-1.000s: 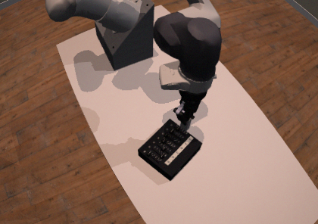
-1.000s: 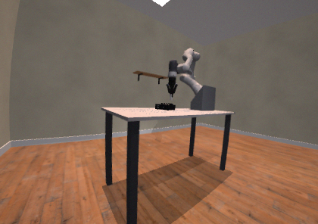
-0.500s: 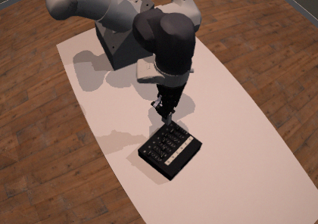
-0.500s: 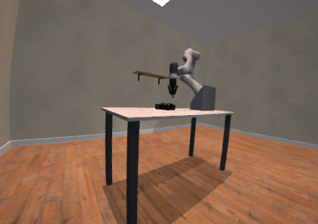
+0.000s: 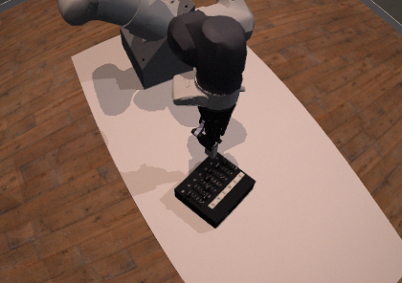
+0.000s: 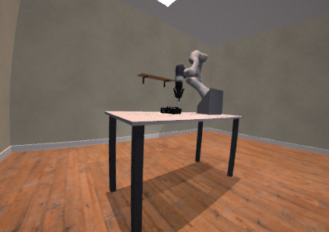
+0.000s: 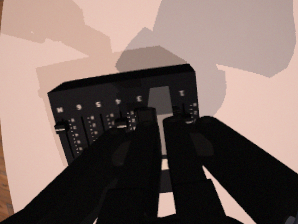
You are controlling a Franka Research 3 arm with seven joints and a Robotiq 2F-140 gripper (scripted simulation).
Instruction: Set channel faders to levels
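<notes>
My hand is 9 cm to the left of the master fader, 7 cm short of it and 6 cm above it.
</notes>
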